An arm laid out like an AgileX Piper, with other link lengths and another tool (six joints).
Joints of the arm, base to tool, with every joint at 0 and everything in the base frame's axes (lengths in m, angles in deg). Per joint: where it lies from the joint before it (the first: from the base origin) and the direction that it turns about. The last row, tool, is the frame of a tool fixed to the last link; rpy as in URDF.
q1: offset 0.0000 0.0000 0.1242 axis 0 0 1
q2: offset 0.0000 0.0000 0.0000 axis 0 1 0
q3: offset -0.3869 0.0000 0.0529 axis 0 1 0
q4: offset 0.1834 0.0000 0.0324 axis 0.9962 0 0.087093
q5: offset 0.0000 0.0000 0.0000 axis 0 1 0
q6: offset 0.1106 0.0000 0.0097 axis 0.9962 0 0.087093
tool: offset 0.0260 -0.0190 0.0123 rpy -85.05 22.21 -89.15
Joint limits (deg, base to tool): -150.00..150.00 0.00..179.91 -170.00..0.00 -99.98..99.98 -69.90..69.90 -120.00..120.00
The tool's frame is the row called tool.
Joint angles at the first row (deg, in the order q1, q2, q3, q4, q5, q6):
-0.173 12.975 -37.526 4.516 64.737 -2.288
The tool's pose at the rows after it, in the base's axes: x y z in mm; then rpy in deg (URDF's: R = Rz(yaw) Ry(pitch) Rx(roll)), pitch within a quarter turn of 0, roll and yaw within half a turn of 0:
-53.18, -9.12, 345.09, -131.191, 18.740, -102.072
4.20, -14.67, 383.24, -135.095, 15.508, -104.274
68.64, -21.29, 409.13, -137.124, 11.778, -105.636
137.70, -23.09, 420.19, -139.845, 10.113, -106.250
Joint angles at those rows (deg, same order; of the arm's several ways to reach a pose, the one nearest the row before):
-0.175 24.312 -43.708 4.501 62.700 -2.351
-0.172 36.986 -49.097 1.967 59.775 -2.348
-0.174 48.790 -54.187 -1.318 55.921 -2.235
-0.167 60.339 -59.321 -2.272 52.532 -2.112

